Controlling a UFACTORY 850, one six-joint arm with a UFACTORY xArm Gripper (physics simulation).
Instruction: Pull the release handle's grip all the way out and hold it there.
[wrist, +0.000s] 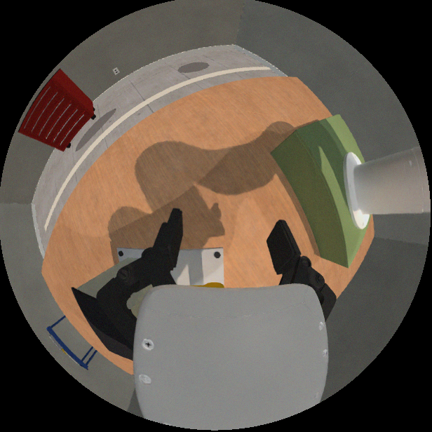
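The release handle's yellow grip (214, 285) shows as a thin strip at the upper edge of the grey gripper body, which hides the rest of it. A pale plate with dark screws (212, 267) lies on the table beyond the strip. The handle's housing, a beige block (97, 280) with a black part (92, 314), is at the lower left, partly behind the left finger. My gripper (229, 226) is open, with nothing between its fingers. Its left finger overlaps the plate in the view. How far out the grip stands is hidden.
A green block (320, 200) stands at the right on the wooden table (215, 110), with a white cylindrical robot base (390, 182) on it. A red slatted object (57, 112) is beyond the table at the upper left, and a blue frame (67, 350) at the lower left.
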